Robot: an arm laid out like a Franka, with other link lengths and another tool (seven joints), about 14 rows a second.
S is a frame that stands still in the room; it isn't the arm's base.
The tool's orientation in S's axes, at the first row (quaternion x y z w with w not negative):
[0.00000, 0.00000, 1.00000, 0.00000]
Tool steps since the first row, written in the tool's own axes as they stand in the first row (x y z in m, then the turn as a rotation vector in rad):
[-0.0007, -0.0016, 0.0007, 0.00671, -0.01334, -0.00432]
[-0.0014, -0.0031, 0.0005, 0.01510, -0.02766, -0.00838]
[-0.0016, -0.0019, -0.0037, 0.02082, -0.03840, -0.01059]
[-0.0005, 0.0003, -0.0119, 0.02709, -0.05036, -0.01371]
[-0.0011, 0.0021, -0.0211, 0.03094, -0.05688, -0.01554]
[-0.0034, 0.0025, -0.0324, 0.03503, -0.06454, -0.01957]
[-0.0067, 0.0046, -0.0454, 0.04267, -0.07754, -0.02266]
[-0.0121, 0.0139, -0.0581, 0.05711, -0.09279, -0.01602]
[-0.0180, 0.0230, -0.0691, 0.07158, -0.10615, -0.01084]
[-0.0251, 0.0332, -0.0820, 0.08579, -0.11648, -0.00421]
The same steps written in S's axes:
[0.0007, 0.0016, 0.0007, -0.00671, 0.01334, -0.00432]
[0.0014, 0.0031, 0.0005, -0.01510, 0.02766, -0.00838]
[0.0016, 0.0019, -0.0037, -0.02082, 0.03840, -0.01059]
[0.0005, -0.0003, -0.0119, -0.02709, 0.05036, -0.01371]
[0.0011, -0.0021, -0.0211, -0.03094, 0.05688, -0.01554]
[0.0034, -0.0025, -0.0324, -0.03503, 0.06454, -0.01957]
[0.0067, -0.0046, -0.0454, -0.04267, 0.07754, -0.02266]
[0.0121, -0.0139, -0.0581, -0.05711, 0.09279, -0.01602]
[0.0180, -0.0230, -0.0691, -0.07158, 0.10615, -0.01084]
[0.0251, -0.0332, -0.0820, -0.08579, 0.11648, -0.00421]

